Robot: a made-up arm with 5 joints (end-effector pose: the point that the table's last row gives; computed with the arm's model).
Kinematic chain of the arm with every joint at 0, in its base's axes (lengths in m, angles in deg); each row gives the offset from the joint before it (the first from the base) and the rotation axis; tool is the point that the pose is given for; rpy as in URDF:
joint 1: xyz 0 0 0.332 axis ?
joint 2: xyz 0 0 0 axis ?
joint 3: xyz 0.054 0 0.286 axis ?
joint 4: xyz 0.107 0 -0.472 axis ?
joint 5: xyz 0.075 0 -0.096 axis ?
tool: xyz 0 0 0 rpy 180 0 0
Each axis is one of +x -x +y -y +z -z.
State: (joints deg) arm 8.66 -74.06 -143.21 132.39 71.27
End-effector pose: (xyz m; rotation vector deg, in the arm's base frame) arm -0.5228 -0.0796 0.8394 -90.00 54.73 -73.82
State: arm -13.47 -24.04 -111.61 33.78 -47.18
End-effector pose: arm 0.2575 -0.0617 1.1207 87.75 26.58 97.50
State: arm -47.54 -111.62 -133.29 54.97 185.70
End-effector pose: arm -0.5732 0.6264 0.4617 -4.55 -9.09 -41.73
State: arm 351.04 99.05 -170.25 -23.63 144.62
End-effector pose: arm 0.8343 -0.1315 0.2657 -19.88 84.68 -35.71
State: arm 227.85 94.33 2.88 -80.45 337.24
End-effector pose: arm 0.1050 0.1160 0.0961 -94.53 133.48 5.23
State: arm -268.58 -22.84 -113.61 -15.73 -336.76
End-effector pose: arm -0.0041 0.1648 1.1523 -24.31 -16.46 -63.99
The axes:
joint 1: +z
joint 2: +y
joint 3: +y
joint 4: +y
joint 5: -z

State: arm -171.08 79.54 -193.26 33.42 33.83
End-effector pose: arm -0.7779 -0.1221 0.6764 -21.89 -99.12 31.21
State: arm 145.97 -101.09 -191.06 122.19 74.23
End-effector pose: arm 0.6174 -0.4169 0.1605 -8.30 -6.01 40.10
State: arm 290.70 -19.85 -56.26 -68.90 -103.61
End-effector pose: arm 0.1524 -0.4033 0.7316 33.45 10.33 6.87
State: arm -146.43 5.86 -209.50 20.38 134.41
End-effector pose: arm 0.2372 0.1574 1.0921 3.70 3.06 167.92
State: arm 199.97 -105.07 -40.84 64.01 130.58
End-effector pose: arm 0.0081 0.0030 0.8214 -101.28 -70.12 103.38
